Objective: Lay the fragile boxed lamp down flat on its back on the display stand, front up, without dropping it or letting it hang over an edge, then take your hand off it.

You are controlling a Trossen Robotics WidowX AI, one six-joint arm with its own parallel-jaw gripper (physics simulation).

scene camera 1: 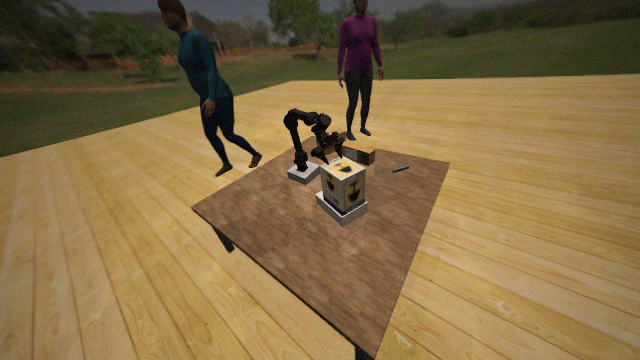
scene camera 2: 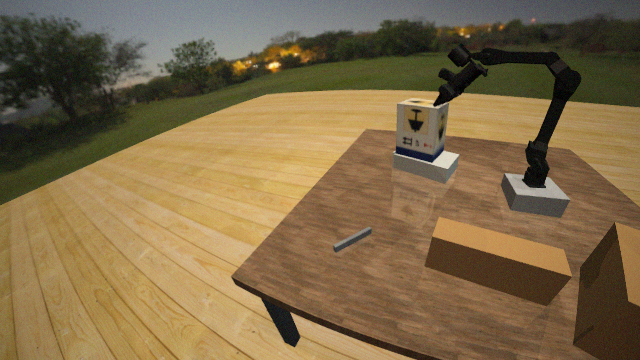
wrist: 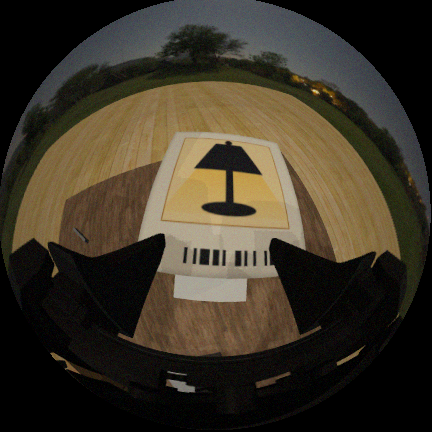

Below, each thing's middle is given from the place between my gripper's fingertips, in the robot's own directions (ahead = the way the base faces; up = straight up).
Right now my hand is 2 cm short of the display stand (scene camera 2: 445,164), 2 cm to the left of it and 26 cm above it.
